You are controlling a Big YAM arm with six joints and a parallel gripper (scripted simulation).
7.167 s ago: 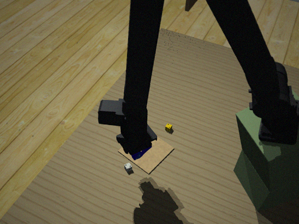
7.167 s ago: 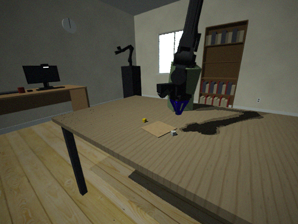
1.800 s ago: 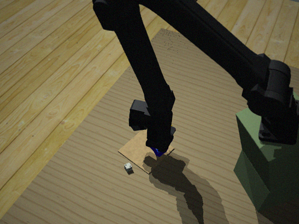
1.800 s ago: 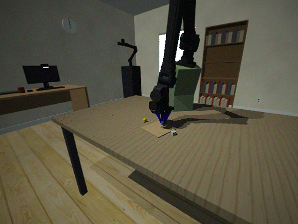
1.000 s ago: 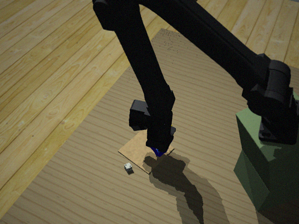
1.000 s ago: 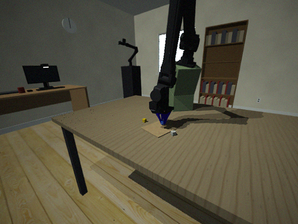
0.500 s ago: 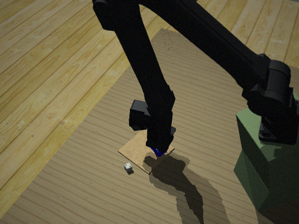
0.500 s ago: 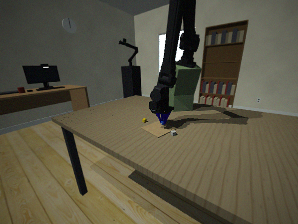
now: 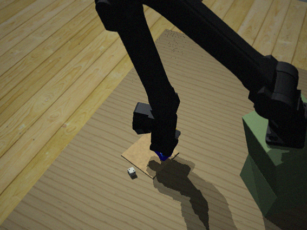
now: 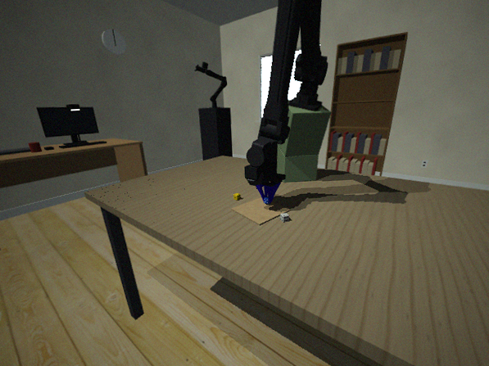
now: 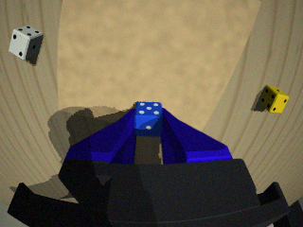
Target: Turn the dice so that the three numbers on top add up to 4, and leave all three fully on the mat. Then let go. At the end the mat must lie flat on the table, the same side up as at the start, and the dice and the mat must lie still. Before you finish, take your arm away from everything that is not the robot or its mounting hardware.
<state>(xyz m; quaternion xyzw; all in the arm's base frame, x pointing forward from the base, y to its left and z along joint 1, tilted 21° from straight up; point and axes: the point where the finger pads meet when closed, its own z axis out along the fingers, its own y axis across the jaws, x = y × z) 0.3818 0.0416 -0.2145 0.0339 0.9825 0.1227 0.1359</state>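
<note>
My gripper is now right at the blue die. The rest, counted from my hand: tan mat 5 cm ahead, 2 cm below; yellow die 12 cm to the right, 1 cm below, 1 cm ahead; white die 9 cm to the left, 7 cm ahead, 1 cm below.
</note>
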